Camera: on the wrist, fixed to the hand. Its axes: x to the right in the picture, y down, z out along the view.
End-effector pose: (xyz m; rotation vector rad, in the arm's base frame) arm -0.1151 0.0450 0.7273 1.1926 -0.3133 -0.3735
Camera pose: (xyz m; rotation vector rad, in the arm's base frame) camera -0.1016 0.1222 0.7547 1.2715 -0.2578 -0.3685
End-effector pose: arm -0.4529 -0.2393 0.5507 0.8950 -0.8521 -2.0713
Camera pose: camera -0.3760 -0.2674 0.5647 1.0045 -0.8840 -2.0552
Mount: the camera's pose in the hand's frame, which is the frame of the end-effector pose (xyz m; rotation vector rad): -0.0208 0.0521 -0.0612 0.0646 0.0526 -0.0401
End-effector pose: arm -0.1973 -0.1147 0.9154 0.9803 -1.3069 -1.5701
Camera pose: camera -0.1268 -0.1198 0.9589 1.0869 -1.3159 -1.5301
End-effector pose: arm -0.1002 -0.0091 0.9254 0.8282 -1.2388 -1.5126
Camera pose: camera -0.0243 -0.0080 0.9590 0.9345 -1.2444 -1.4799
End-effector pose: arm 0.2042 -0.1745 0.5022 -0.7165 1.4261 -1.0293
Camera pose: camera 0.1541 -0.1229 0.4607 -0.6778 1.4219 -1.1276
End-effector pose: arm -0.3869 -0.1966 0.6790 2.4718 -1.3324 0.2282
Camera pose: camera -0.4411 -0.1853 0.7409 2.5247 -1.2720 0.3293
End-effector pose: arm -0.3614 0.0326 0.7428 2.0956 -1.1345 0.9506
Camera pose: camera -0.4339 0.0629 0.7696 2.1235 -1.0445 1.0299
